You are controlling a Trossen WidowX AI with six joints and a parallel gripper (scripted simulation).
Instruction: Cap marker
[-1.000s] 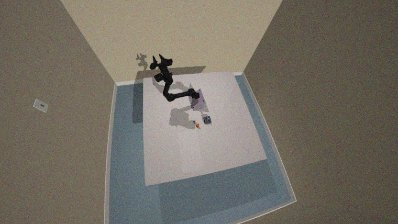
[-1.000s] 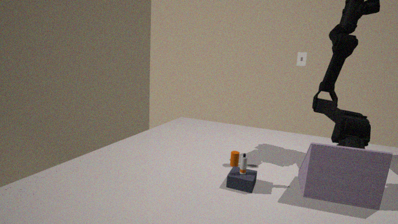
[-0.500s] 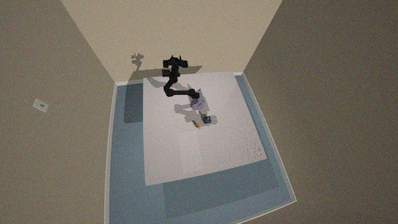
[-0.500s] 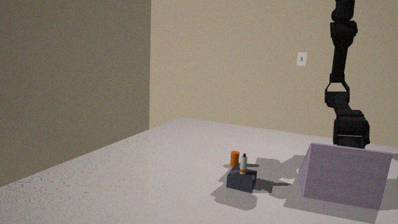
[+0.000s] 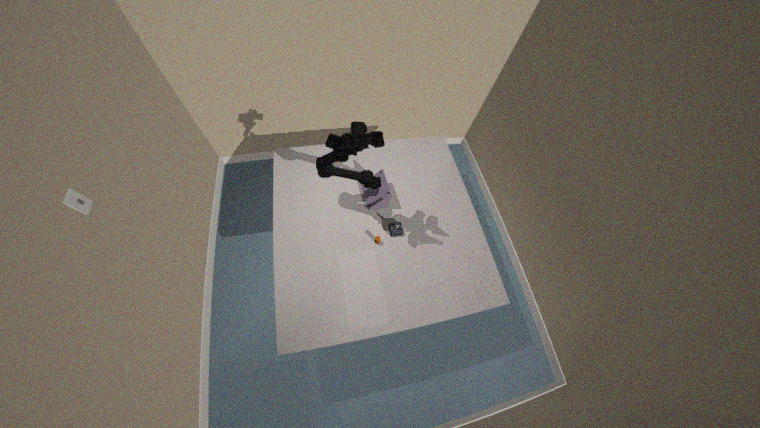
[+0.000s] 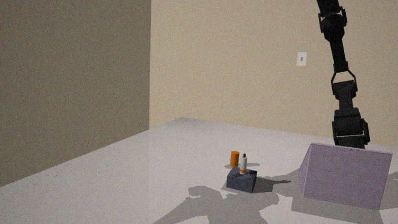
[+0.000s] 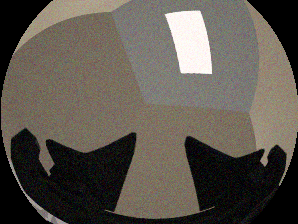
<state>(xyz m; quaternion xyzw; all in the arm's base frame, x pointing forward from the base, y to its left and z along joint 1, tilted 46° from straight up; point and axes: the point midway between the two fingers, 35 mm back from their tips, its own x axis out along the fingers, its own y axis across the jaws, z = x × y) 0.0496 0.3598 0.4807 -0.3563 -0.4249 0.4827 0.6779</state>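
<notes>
My gripper tip is 16 cm short of the orange cap, 6 cm to the right of it and 68 cm above it. The rest, counted from my gripper tip: dark grey holder block: 9 cm ahead, 18 cm to the left, 68 cm below.
</notes>
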